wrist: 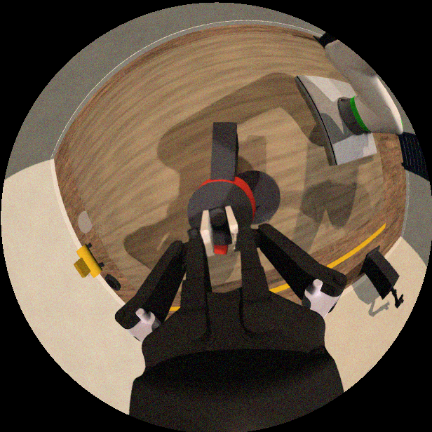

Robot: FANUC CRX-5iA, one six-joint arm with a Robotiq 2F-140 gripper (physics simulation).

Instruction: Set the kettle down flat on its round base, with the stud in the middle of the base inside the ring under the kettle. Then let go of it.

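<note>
The kettle [244, 192] shows from above, with a dark grey round top, a red body edge and a dark bar sticking out toward the top of the view. My gripper [218, 218] is shut on the dark knob at the top of the kettle. The round base [267, 197] is a dark disc on the table, to the right of the kettle and partly hidden behind it. The stud in the base and the ring under the kettle are hidden, and the gap between kettle and base cannot be judged.
The robot's light arm foot [377, 107] stands on a grey plate [350, 152] at the upper right. A yellow part [89, 261] and a small black disc [113, 282] are at the left table edge. A black box-shaped device [381, 274] is at the lower right, near a yellow line [357, 250].
</note>
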